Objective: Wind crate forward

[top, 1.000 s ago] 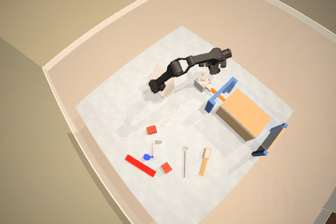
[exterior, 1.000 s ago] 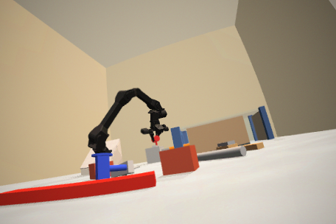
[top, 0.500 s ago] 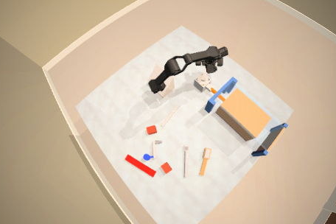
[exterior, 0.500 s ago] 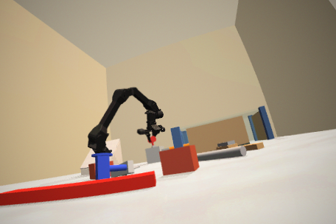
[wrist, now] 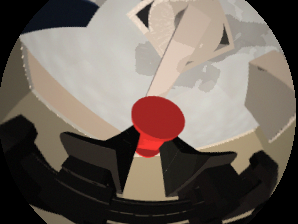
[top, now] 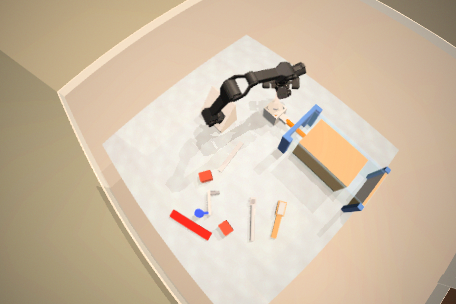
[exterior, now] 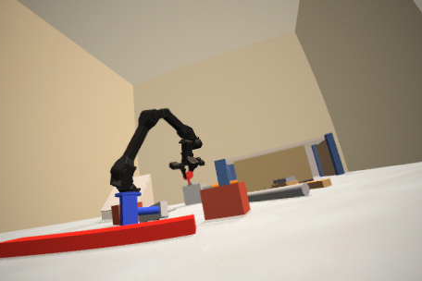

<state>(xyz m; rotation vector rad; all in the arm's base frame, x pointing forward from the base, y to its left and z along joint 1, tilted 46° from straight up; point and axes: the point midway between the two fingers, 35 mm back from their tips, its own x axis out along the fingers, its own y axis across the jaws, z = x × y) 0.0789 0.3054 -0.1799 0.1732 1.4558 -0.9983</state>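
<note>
Right now the winch handle is 40 mm ahead of my gripper tip, 40 mm to the right of it and 30 mm below it. Also, from my gripper tip: grey winch (60 mm ahead, 100 mm to the right, 100 mm below); red knob (10 mm ahead, 10 mm to the right); blue frame post (240 mm ahead, 70 mm to the right, 30 mm below).
</note>
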